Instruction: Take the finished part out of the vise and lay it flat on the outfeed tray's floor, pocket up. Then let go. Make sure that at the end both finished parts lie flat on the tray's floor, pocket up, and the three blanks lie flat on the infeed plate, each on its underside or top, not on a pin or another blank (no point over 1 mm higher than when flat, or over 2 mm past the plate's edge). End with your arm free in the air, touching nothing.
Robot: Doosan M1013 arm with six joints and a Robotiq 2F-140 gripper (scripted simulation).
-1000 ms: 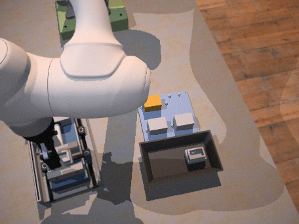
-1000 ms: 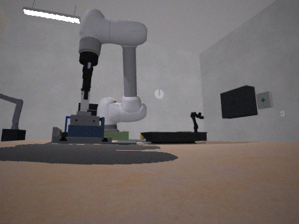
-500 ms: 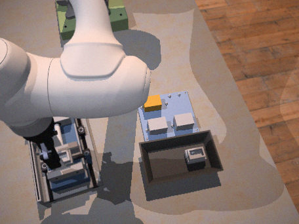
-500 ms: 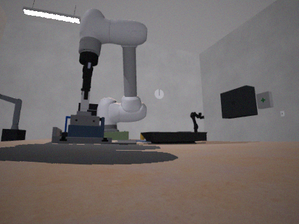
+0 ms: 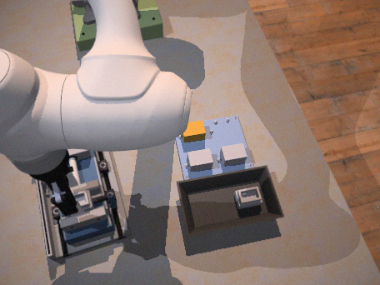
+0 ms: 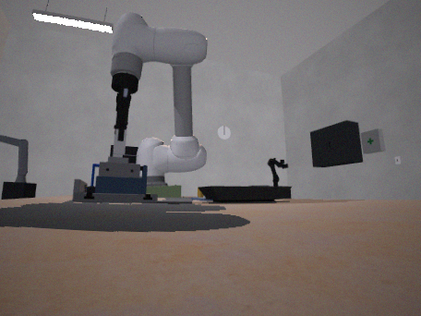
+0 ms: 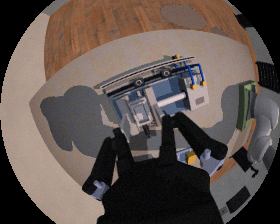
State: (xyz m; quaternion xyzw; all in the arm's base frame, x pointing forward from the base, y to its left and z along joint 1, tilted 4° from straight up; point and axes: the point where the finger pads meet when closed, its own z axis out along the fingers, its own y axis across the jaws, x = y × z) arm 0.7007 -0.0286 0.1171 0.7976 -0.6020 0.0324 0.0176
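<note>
Now: the vise 60 mm behind my hand, 10 mm to the right of it and 110 mm below it. Also, from my hand: orange block (220 mm behind, 280 mm to the left, 120 mm below); grey block (130 mm behind, 290 mm to the left, 120 mm below); blue fixture plate (180 mm behind, 330 mm to the left, 150 mm below).
</note>
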